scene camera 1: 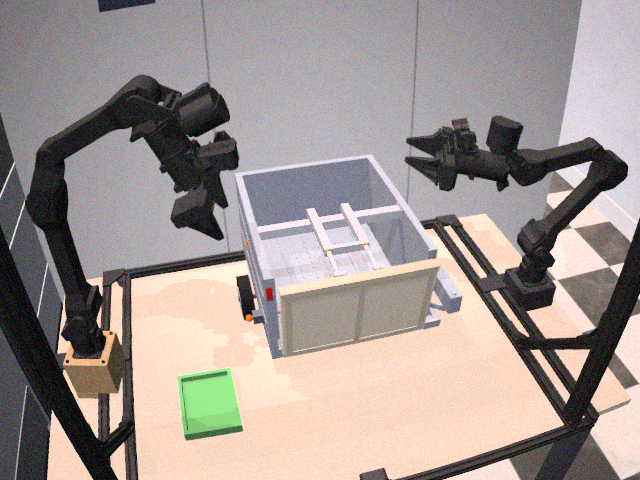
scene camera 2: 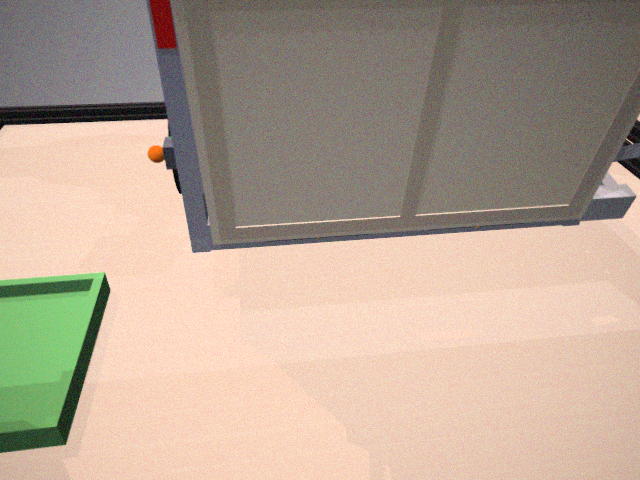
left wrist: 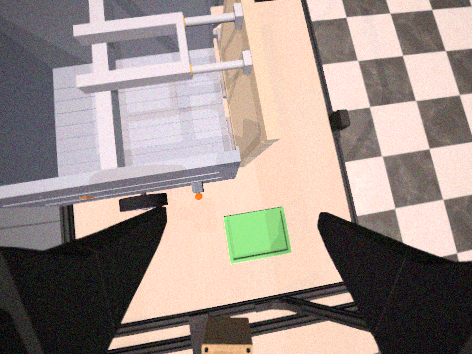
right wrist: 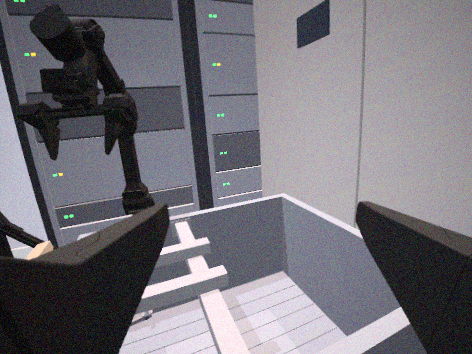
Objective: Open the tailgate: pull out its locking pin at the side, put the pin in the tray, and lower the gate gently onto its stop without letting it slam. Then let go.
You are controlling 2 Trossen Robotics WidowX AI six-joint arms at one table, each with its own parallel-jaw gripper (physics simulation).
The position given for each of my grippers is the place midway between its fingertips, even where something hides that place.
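Note:
Scene camera 1 gives me my left gripper (scene camera 1: 223, 222), which is open and holds nothing, and my right gripper (scene camera 1: 405, 149), open as well and holding nothing. A beige tailgate (scene camera 1: 325, 314) is there too. The left wrist view has my left gripper (left wrist: 243, 216) in it, together with the tailgate (left wrist: 252, 120). As for the right wrist view, it shows my left gripper (right wrist: 80, 156) and also my right gripper (right wrist: 261, 211).

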